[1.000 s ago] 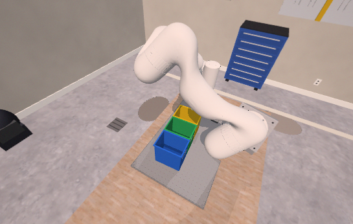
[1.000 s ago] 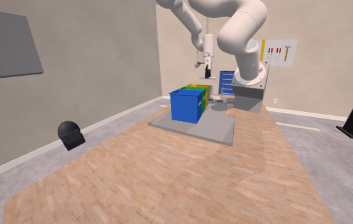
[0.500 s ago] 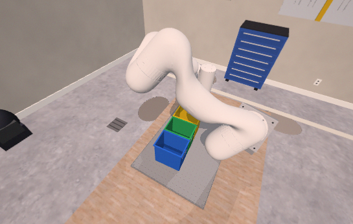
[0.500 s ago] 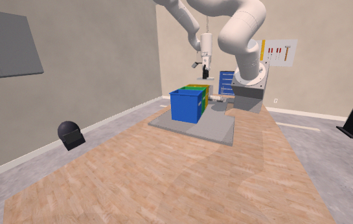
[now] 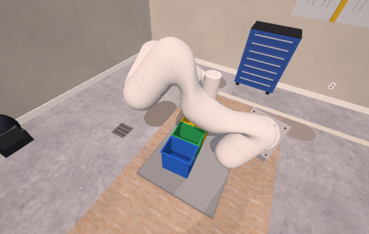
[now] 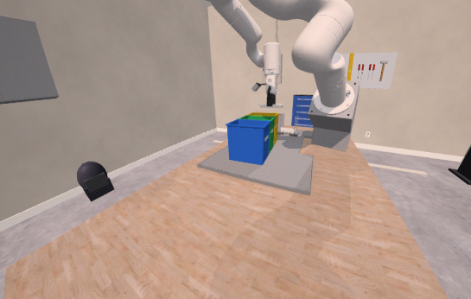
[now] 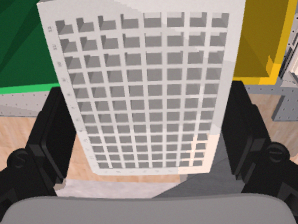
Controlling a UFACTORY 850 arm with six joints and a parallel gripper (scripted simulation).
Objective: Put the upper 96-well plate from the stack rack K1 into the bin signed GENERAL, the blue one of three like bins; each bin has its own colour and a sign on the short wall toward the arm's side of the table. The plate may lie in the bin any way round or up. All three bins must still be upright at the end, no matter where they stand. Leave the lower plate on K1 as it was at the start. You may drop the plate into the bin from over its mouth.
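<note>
The blue bin lies 230 mm to the left of my hand, 160 mm below it and 20 mm ahead of it. The rest, counted from my hand: yellow bin 160 mm below, 60 mm ahead, 30 mm to the right; then green bin 160 mm below, 100 mm to the left, 40 mm ahead.
</note>
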